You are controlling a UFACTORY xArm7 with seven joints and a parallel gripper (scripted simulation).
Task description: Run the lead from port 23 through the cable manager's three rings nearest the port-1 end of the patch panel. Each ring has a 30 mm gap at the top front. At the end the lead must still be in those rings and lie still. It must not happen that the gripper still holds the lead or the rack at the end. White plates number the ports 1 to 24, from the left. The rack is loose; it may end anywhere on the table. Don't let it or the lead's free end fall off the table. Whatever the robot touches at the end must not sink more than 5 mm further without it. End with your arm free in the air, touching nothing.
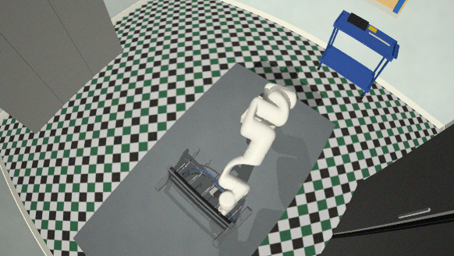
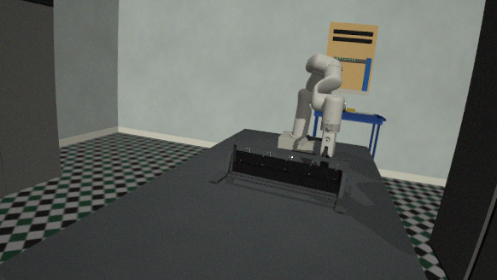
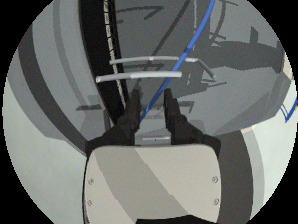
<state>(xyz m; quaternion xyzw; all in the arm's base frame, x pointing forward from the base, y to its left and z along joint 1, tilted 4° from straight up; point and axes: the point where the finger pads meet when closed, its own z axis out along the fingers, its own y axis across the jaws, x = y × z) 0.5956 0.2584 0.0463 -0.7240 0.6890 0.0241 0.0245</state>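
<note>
Right now the patch panel rack is 15 cm to the right of my hand, 7 cm ahead of it and 2 cm below it.
</note>
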